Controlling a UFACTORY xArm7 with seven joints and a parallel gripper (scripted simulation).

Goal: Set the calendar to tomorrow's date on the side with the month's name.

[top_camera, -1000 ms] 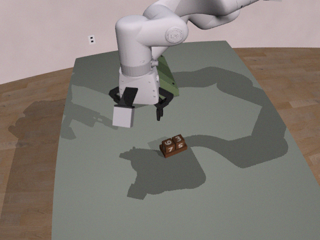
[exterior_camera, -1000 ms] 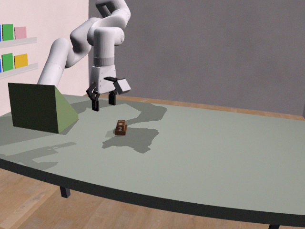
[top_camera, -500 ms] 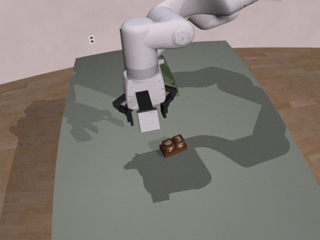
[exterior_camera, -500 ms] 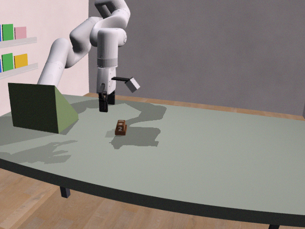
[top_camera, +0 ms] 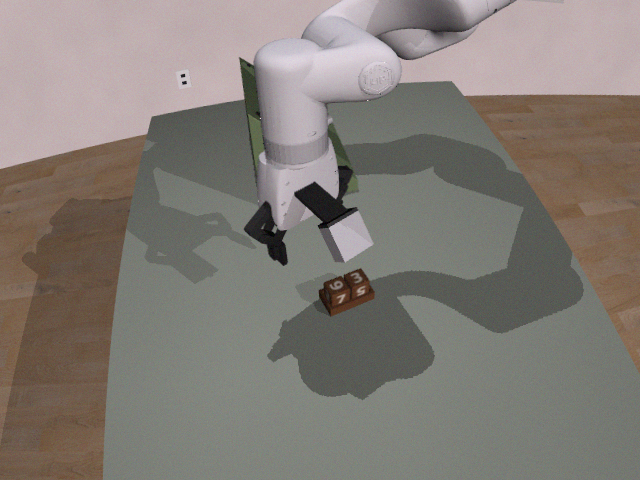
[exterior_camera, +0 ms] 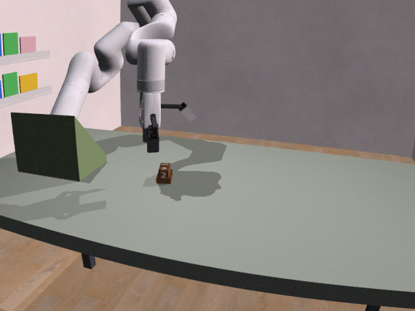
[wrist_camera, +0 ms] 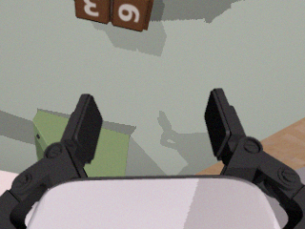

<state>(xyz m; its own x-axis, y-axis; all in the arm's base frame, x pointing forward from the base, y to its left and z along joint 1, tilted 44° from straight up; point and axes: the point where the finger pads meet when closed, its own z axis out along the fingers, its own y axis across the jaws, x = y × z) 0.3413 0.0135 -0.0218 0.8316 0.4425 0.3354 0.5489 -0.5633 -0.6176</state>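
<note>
Now: hand 2 cm short of the brown cube, 4 cm to the right of it and 10 cm above it. Also, from my hand: tray 2 cm ahead, 5 cm to the left, 12 cm below.
</note>
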